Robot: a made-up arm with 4 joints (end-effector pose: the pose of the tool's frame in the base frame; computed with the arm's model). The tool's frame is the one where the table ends. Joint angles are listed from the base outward.
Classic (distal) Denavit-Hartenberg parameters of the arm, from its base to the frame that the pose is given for. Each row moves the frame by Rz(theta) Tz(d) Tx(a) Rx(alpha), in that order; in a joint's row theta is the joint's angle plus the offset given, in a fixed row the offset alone. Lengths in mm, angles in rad.
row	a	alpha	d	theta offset
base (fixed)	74	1.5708	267.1	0
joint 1	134.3	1.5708	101.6	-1.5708
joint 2	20.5	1.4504	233.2	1.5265
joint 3	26.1	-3.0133	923.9	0.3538
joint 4	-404.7	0	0	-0.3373
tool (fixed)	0	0	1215.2	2.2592
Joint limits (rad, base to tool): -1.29..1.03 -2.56..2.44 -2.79..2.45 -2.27..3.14
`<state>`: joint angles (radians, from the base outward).
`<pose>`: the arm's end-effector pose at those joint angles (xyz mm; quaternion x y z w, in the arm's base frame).
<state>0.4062 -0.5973 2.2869 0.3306</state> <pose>221.5 -469.9 213.2 0.2209 0.1773 -0.7394 0.6107</pose>
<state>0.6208 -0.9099 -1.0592 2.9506</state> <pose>133.2 -622.5 -213.2 0.4287 0.3208 -0.6892 0.4882</pose>
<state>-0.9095 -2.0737 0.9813 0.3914</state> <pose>108.5 -429.2 136.8 0.6635 0.4694 -0.4569 0.3615</pose>
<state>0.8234 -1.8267 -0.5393 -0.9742</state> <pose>182.2 -420.5 193.0 0.7783 -0.0674 0.1986 0.5919</pose>
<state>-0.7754 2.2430 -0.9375 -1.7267</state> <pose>-23.0 188.0 40.7 -0.8204 -0.1429 0.1260 0.5392</pose>
